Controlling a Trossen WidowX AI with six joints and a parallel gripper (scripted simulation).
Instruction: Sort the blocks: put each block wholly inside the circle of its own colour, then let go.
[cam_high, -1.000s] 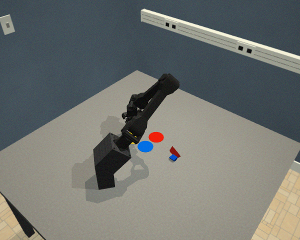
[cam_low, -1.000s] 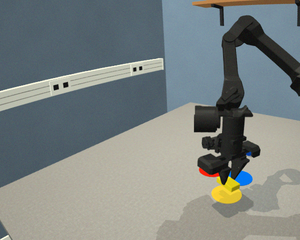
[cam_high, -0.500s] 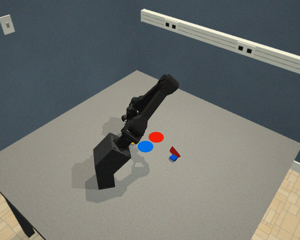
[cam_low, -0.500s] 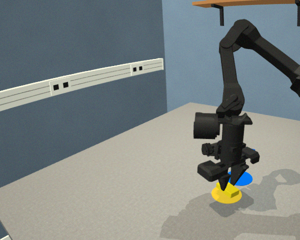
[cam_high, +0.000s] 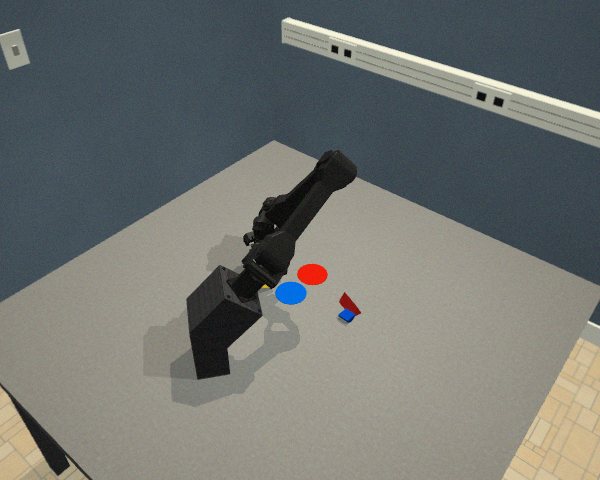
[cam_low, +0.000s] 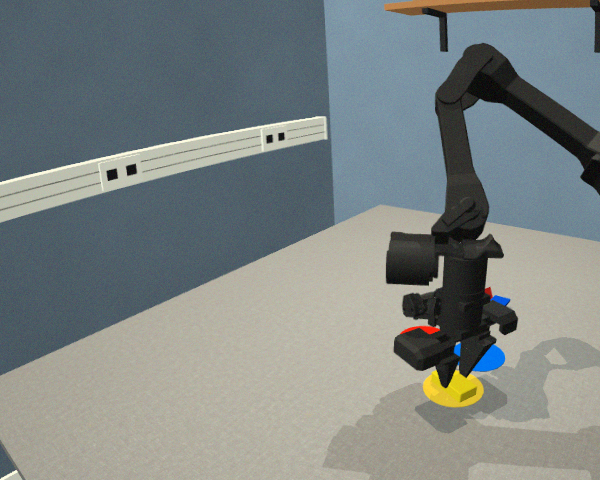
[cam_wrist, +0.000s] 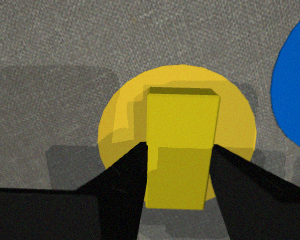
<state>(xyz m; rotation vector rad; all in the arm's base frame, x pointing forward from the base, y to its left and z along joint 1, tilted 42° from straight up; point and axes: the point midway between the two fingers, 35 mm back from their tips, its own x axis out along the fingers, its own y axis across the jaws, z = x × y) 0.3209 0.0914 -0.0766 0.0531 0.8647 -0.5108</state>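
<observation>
The yellow block is 40 mm below my hand. The rest, counted from my hand: red circle: 110 mm to the right, 90 mm ahead, 40 mm below; yellow circle: 40 mm below; blue circle: 100 mm to the right, 40 mm below, 10 mm behind.
</observation>
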